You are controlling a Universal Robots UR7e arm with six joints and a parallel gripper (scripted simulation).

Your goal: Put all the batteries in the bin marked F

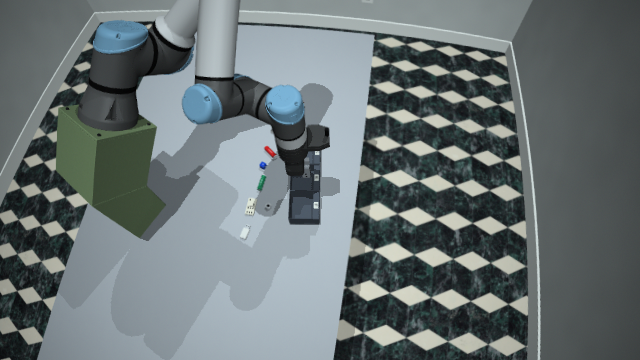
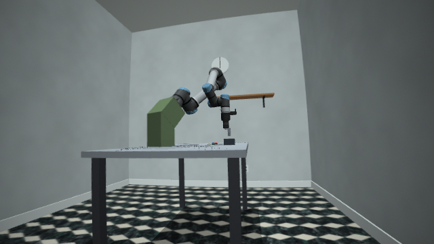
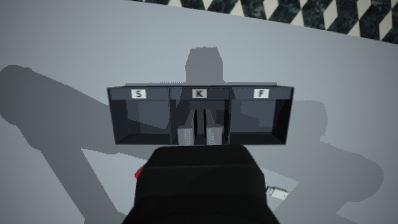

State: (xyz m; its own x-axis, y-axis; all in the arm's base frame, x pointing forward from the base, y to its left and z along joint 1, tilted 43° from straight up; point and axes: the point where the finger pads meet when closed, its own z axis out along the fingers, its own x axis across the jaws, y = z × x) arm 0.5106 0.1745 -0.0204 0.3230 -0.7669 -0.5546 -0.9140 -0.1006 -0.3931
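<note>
The green battery is 13 cm behind my hand, 4 cm to the right of it and 8 cm below it. From my hand the other things lie so: dark bin 1 cm behind, 6 cm below; blue die 15 cm behind, 1 cm to the left, 8 cm below; ring-shaped part 8 cm behind, 10 cm to the right, 8 cm below.
</note>
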